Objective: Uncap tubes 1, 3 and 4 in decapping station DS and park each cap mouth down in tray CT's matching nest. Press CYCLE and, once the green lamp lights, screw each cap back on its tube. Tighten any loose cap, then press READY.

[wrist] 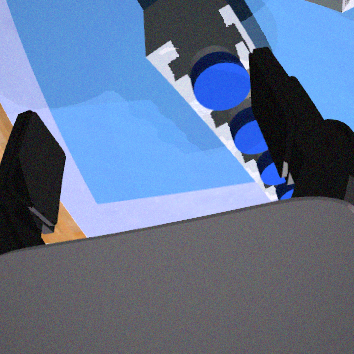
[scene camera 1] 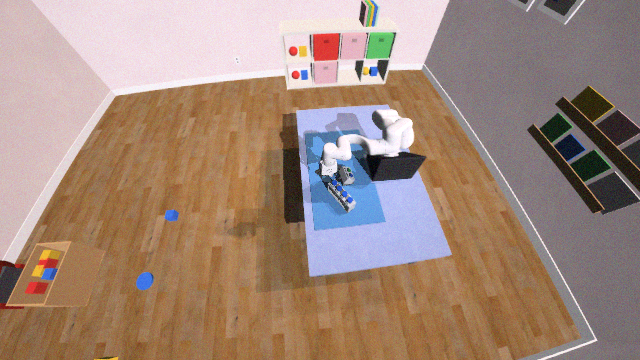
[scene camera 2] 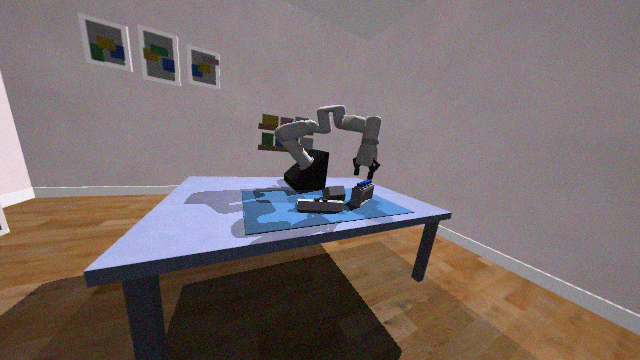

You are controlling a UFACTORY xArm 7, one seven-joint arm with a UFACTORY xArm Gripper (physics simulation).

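Places are measured from the arm's base along level axes (x ahead, y left, z up), in centimetres.
Where they show: gripper, fingertip midpoint: [wrist: 143, 103] [scene camera 1: 327, 175] [scene camera 2: 362, 177]; arm's base, origin of the base link: [scene camera 1: 389, 155] [scene camera 2: 306, 164].
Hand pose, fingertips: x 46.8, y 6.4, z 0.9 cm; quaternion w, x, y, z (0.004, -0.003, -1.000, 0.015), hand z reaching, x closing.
Note:
Each offset is from my fingertips to the top centre of the thing. Level surfaces: height alone.
My gripper [scene camera 1: 326, 178] [scene camera 2: 363, 175] [wrist: 143, 103] is open and empty, above one end of decapping station DS @(dx -6.8, dy +10.6, dz -6.3 cm) [scene camera 1: 353, 206] [scene camera 2: 362, 196] [wrist: 172, 25]. Several blue caps stand in a row on the station. In the wrist view the nearest blue cap @(dx -3.8, dy +3.4, dz -4.5 cm) [wrist: 221, 87] is just inside the right finger, and a second blue cap @(dx -5.8, dy +8.2, dz -4.5 cm) [wrist: 250, 135] is partly behind that finger. The left finger is well away from the row. The long low tray CT @(dx -7.2, dy -20.0, dz -11.2 cm) [scene camera 2: 320, 206] lies on the mat; its nests cannot be made out. Tube numbers and cap tightness cannot be read.
A grey control box @(dx -15.7, dy -4.5, dz -8.2 cm) [scene camera 1: 346, 175] [scene camera 2: 334, 192] stands beside the station, with a green spot on top in scene camera 1; whether its lamp is lit is unclear. All stand on the blue mat @(dz -16.5 cm) [scene camera 1: 367, 215] [scene camera 2: 260, 220]. The arm's black base [scene camera 1: 397, 167] [scene camera 2: 315, 170] stands behind.

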